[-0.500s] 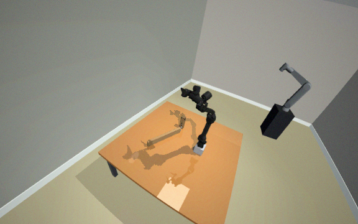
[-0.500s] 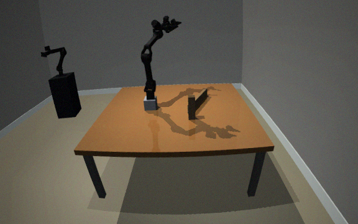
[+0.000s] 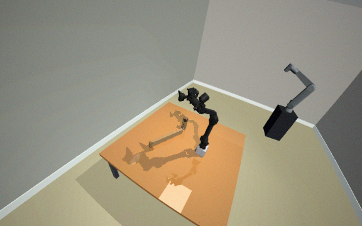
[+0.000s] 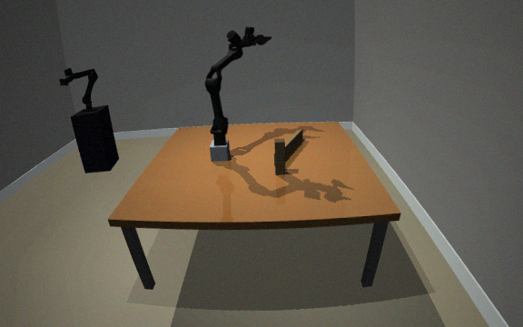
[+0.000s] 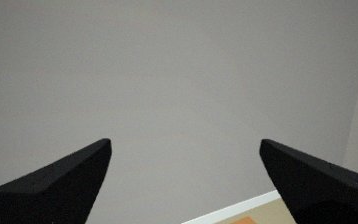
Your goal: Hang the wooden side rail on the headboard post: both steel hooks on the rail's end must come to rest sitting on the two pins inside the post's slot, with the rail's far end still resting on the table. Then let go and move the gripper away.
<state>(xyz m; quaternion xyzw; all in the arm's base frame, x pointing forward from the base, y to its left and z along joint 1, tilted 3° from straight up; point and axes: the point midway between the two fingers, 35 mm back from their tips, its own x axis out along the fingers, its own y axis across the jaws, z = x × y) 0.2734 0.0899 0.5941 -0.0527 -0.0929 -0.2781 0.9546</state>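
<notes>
Now: the headboard post 10 mm behind my gripper tip, 310 mm to the right of it and 610 mm below it.
</notes>
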